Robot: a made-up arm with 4 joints. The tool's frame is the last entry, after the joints.
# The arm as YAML. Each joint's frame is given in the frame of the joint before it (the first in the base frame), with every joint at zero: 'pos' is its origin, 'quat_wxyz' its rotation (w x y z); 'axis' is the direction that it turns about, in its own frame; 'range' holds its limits. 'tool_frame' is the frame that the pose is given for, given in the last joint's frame.
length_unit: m
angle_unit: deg
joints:
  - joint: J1
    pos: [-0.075, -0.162, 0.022]
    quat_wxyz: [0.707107, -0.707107, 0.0, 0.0]
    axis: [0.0, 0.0, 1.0]
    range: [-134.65, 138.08]
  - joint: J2
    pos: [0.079, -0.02, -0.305]
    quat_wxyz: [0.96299, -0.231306, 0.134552, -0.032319]
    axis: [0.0, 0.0, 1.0]
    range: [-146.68, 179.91]
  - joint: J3
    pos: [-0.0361, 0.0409, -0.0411]
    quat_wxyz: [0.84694, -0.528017, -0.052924, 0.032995]
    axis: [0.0, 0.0, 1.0]
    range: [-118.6, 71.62]
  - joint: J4
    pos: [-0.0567, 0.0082, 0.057]
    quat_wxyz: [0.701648, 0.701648, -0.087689, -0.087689]
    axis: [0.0, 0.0, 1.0]
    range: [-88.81, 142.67]
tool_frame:
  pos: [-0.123, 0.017, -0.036]
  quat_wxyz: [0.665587, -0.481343, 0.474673, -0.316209]
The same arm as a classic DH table. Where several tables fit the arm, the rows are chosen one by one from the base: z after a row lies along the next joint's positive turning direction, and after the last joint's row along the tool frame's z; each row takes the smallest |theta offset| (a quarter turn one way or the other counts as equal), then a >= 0, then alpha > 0; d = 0 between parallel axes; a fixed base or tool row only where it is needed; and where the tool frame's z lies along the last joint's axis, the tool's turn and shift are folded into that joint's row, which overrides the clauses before.
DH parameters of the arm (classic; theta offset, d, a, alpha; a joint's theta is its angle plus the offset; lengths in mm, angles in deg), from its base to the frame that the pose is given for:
base (fixed): 0 22 -75 -90
J1: -32.11 -508.6 77.5 -31.04
J2: 36.22 -14.6 -30.1 -64.1
J3: -17.74 107.6 -57 90
J4: -70.01 -20.5 -58 -85.07
tool (fixed): 19.19 -110.2 0 0
Joint limits (deg, base to tool): -134.65..138.08 -146.68..179.91 -118.6..71.62 -88.81..142.67

